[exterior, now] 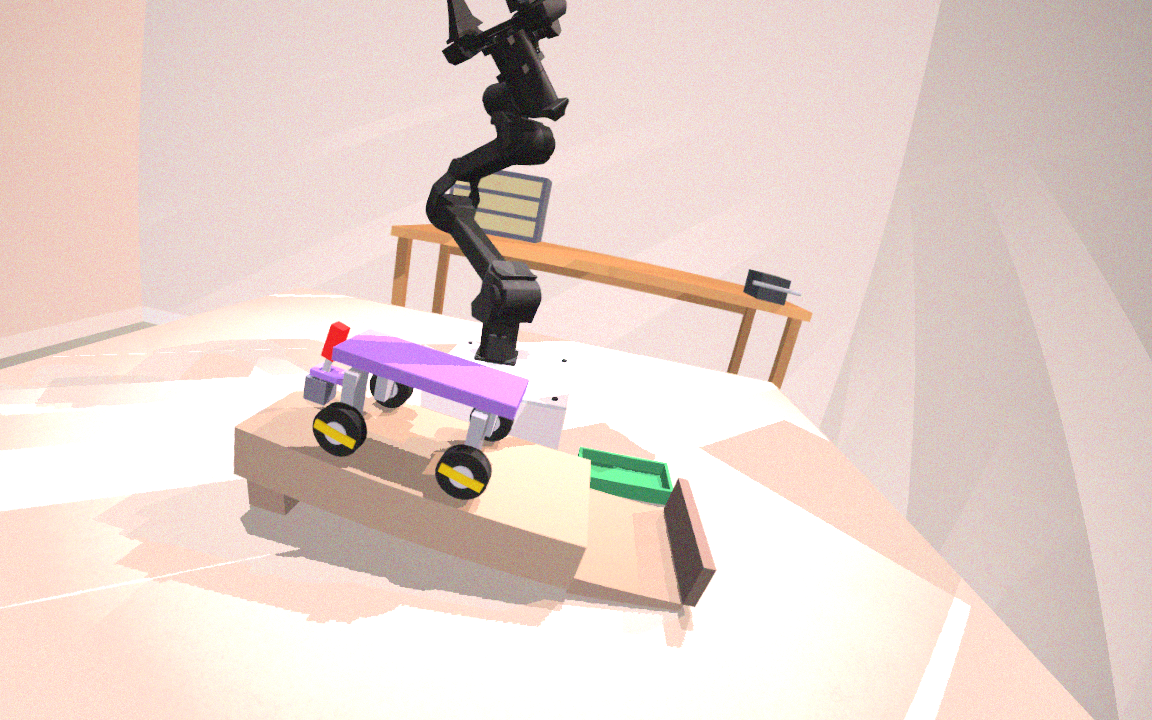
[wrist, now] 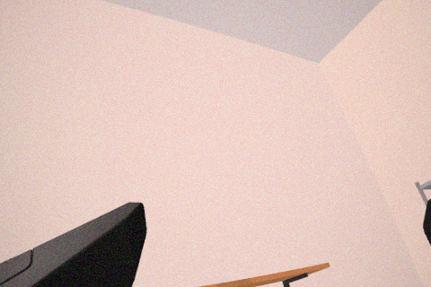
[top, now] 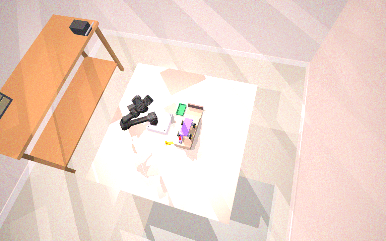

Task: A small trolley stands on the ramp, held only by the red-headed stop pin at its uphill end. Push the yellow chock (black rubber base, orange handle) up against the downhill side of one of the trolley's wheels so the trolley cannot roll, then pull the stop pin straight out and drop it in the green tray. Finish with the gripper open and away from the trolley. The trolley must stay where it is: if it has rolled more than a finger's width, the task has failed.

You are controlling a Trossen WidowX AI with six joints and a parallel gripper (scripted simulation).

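The yellow chock lies 57 cm below my gripper tip, 9 cm ahead of it and 4 cm to the right of it. From my gripper tip the other things lie so: tan ramp 55 cm below, 24 cm ahead, 9 cm to the left; trolley 49 cm below, 24 cm ahead, 8 cm to the left; red-headed stop pin 47 cm below, 21 cm ahead, 3 cm to the right.
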